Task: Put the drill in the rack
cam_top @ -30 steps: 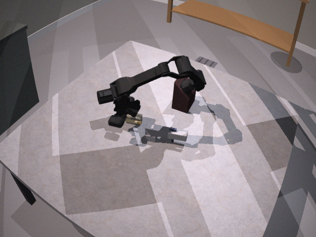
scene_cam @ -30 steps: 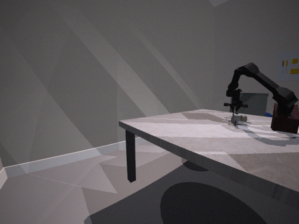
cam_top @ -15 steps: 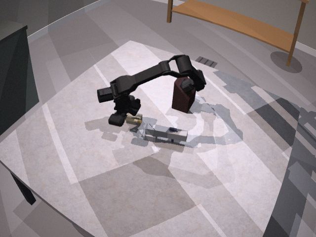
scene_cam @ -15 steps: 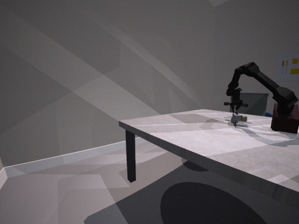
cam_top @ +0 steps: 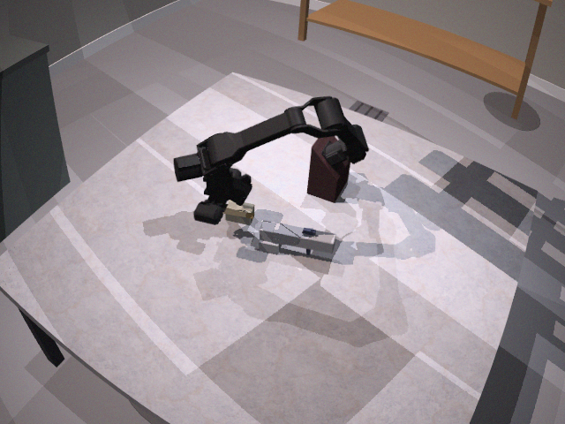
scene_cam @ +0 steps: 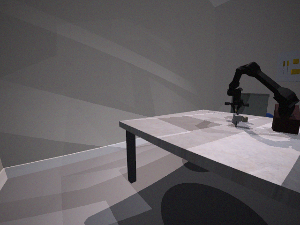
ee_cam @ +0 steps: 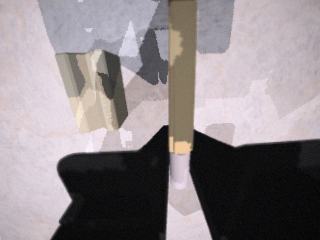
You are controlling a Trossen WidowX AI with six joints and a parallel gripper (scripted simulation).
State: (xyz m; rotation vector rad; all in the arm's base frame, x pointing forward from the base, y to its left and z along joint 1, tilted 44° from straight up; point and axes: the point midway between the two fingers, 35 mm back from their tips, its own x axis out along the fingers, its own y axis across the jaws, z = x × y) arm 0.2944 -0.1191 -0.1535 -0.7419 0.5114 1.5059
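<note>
My gripper tip is 4 cm to the right of the drill, 3 cm below it and 1 cm past it. Also, from my gripper tip: grey housing (20 cm to the left, 3 cm behind, 1 cm below); then key (23 cm to the left, 3 cm behind); then rack (8 cm behind, 3 cm below, 2 cm to the left).
</note>
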